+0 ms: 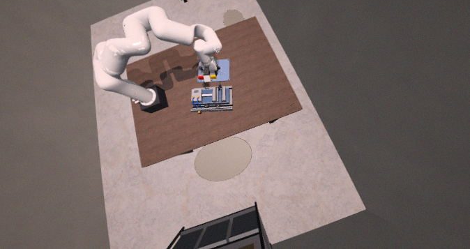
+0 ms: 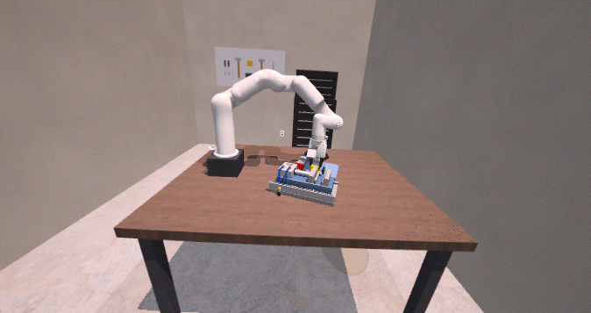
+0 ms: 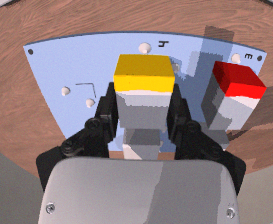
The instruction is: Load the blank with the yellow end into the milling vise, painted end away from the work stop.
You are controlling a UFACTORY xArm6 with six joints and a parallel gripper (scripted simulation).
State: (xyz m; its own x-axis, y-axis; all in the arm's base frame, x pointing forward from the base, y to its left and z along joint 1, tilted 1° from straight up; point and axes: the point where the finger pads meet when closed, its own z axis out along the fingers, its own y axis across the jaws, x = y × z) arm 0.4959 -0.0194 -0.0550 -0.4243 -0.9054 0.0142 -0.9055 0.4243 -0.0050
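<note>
Right now my hand is 20 mm above the yellow-ended blank. From my hand the other things lie so: blue-ended blank (40 mm behind, 120 mm to the left, 20 mm below); then red-ended blank (80 mm behind, 40 mm to the left, 20 mm below); then green-ended blank (40 mm ahead, 80 mm to the left, 20 mm below).
</note>
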